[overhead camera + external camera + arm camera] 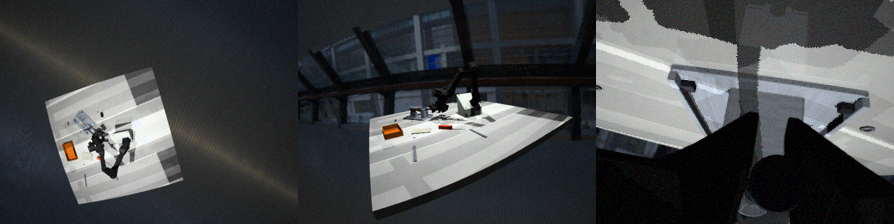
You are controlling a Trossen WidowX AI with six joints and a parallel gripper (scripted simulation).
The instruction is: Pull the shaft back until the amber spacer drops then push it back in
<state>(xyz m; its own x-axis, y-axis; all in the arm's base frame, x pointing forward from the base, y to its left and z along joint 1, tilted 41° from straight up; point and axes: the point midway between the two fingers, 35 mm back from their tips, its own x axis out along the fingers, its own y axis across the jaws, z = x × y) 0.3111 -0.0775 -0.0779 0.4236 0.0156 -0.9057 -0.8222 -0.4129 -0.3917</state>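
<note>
My gripper tip is now 5 cm to the left of the thin shaft, 4 cm short of it and 3 cm below it. Round my gripper tip: cream card (23 cm to the left, 18 cm ahead, 5 cm below); dark object (17 cm to the right, 13 cm behind, 3 cm below); spacer (12 cm to the right, 8 cm ahead, 2 cm above).
</note>
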